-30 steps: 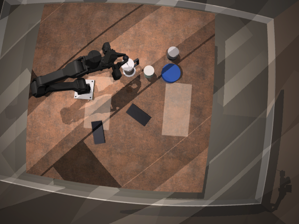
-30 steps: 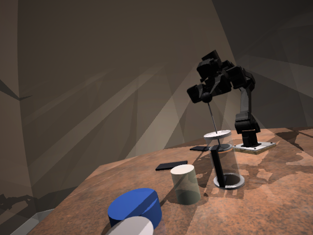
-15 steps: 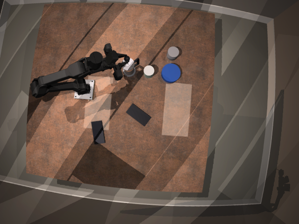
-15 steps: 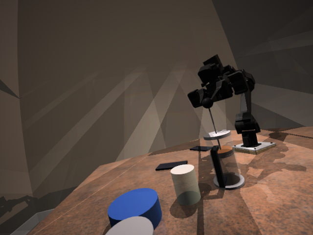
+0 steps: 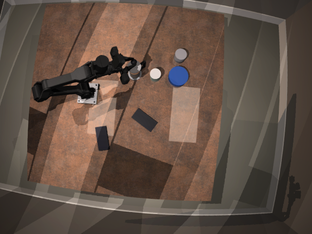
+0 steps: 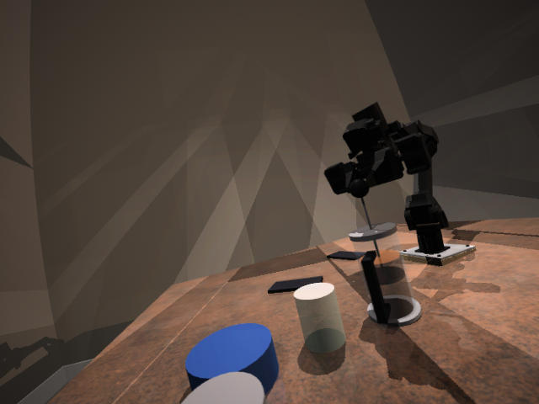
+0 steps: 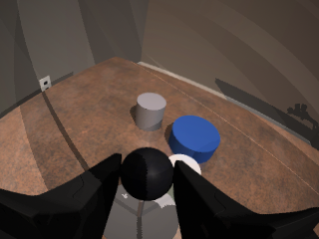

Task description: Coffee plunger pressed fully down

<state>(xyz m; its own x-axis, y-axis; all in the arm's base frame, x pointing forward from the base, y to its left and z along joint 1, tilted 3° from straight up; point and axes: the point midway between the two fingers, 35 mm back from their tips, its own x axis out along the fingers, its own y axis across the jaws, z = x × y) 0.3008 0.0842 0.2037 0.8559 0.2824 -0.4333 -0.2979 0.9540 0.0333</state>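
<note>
Now: gripper tip 11 cm above the coffee press. The rest, counted from my gripper tip: cream cylinder (10 cm ahead, 4 cm to the right, 18 cm below).
</note>
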